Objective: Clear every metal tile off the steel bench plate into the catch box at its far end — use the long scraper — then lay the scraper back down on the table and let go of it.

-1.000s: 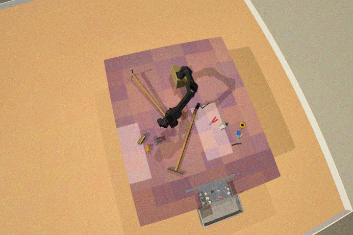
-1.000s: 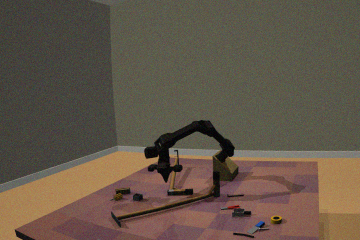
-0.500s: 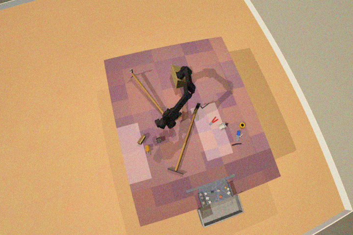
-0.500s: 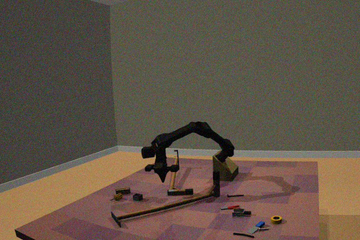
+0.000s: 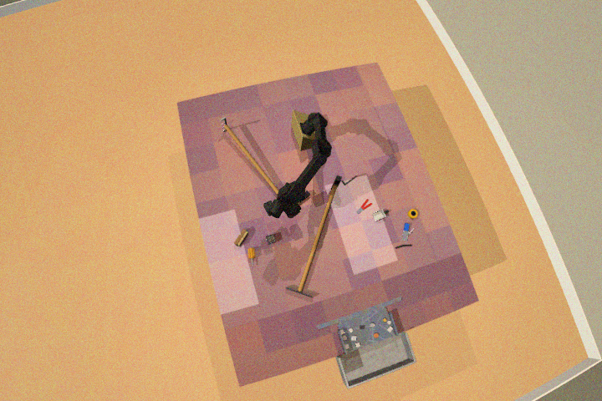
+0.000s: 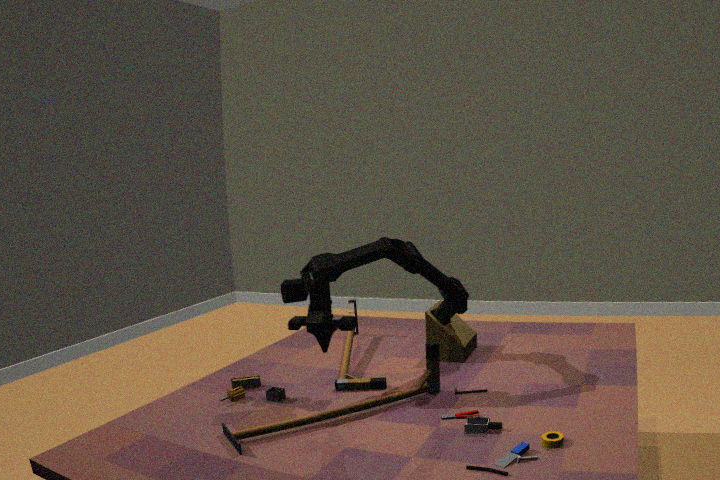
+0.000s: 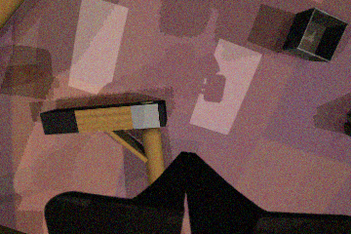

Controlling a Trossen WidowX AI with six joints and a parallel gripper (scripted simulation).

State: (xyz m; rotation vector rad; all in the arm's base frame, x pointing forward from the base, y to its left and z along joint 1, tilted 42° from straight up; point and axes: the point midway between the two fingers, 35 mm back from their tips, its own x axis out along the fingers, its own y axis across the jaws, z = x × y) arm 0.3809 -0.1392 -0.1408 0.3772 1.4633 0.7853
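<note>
Now: the long scraper 160 mm ahead of my gripper tip, 140 mm to the left of it and 50 mm below it. Also, from my gripper tip: grey box (120 mm ahead, 100 mm to the right, 110 mm below); then orange screwdriver (180 mm ahead, 200 mm to the right, 100 mm below); then wooden block (90 mm ahead, 240 mm to the right, 100 mm below).
</note>
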